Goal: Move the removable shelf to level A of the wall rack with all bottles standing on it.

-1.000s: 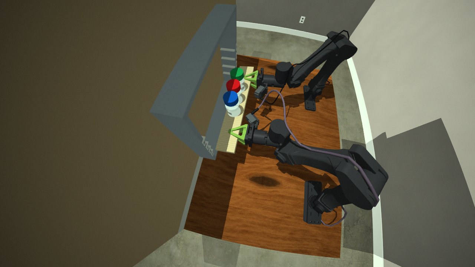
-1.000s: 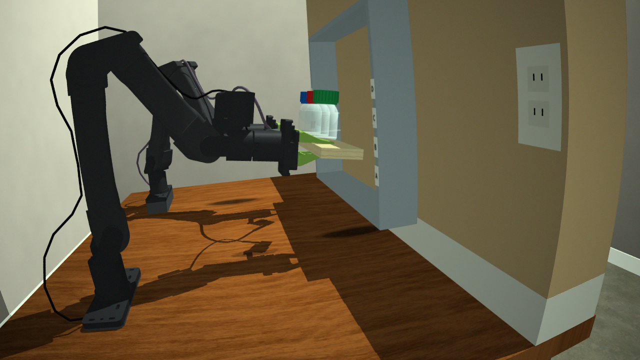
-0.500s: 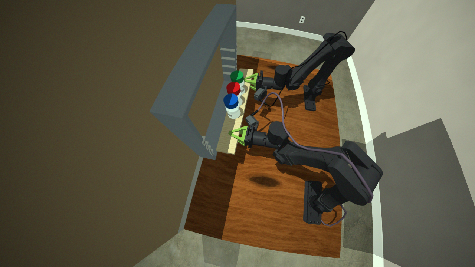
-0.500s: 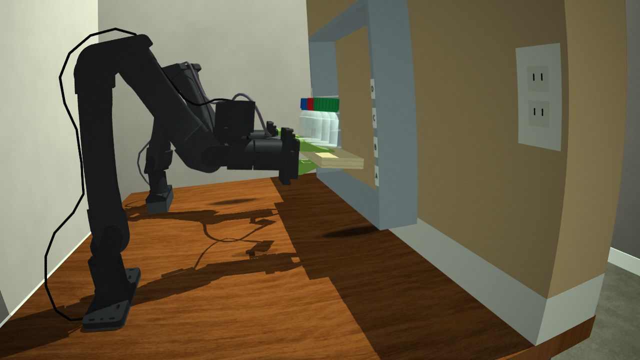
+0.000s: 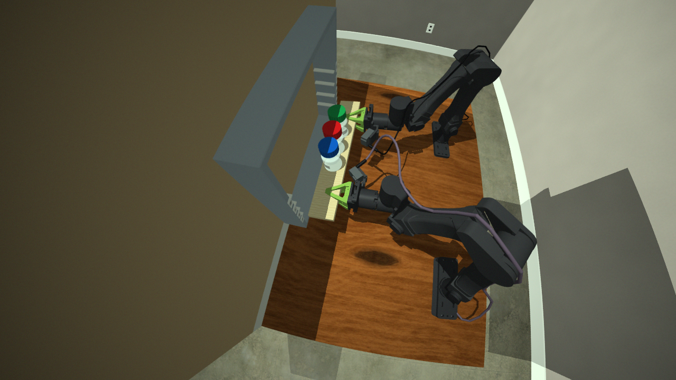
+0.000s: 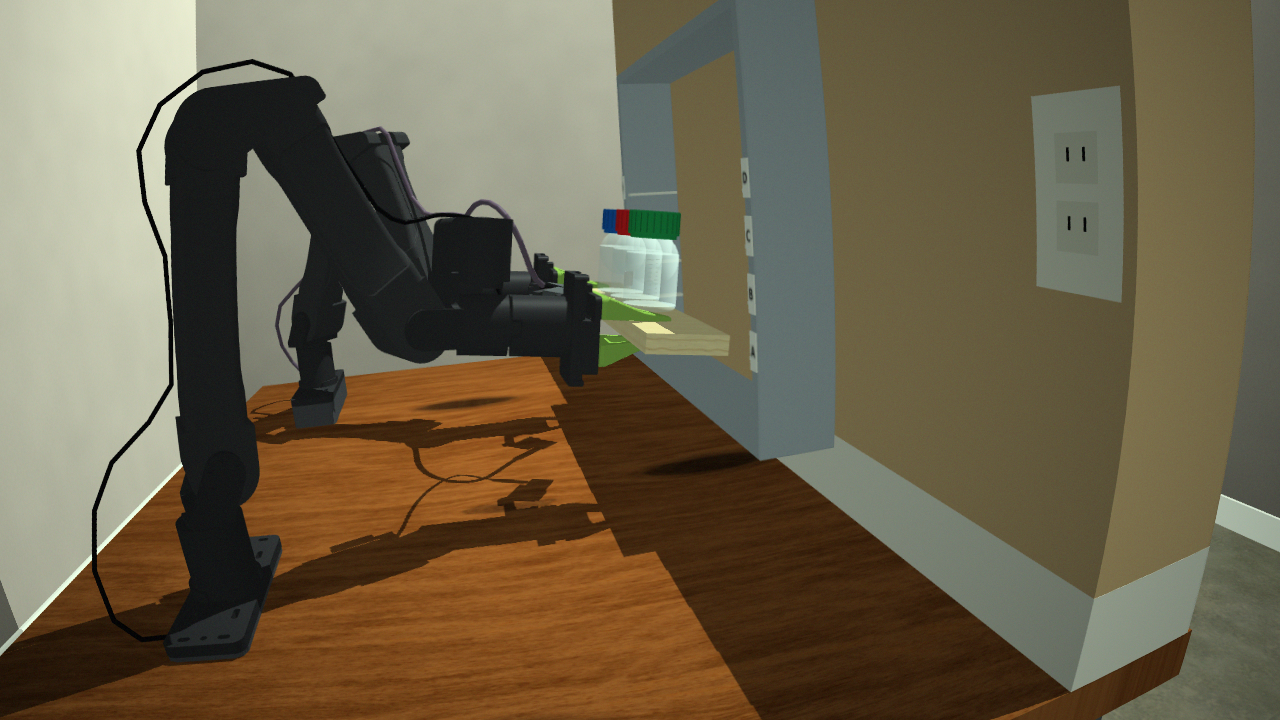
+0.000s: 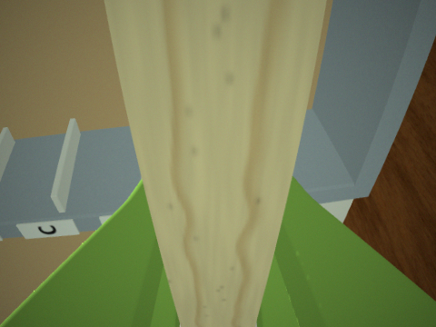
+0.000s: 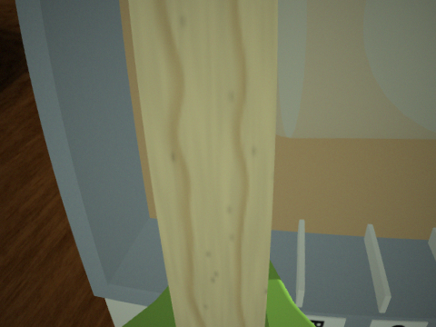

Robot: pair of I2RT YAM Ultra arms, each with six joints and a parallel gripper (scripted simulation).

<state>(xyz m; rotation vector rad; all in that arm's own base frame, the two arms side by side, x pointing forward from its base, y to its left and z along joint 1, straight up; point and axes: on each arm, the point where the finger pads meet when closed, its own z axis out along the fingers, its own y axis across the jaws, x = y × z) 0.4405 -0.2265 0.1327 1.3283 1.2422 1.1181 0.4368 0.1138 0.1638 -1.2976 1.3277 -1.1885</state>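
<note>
Now: the green-capped bottle 2 cm ahead of my right hand, 8 cm to the left of it and 6 cm above it. From my right hand the other things lie so: red-capped bottle (2 cm ahead, 14 cm to the left, 6 cm above); then wooden shelf (1 cm ahead, 15 cm to the left); then grey wall rack (10 cm ahead, 15 cm to the left, 10 cm above).
My left hand is 10 mm short of the blue-capped bottle, 90 mm to the left of it and 60 mm below it. From my left hand the other things lie so: red-capped bottle: 10 mm ahead, 150 mm to the right, 60 mm above; then wooden shelf: 150 mm to the right; then grey wall rack: 90 mm ahead, 150 mm to the right, 100 mm above.
</note>
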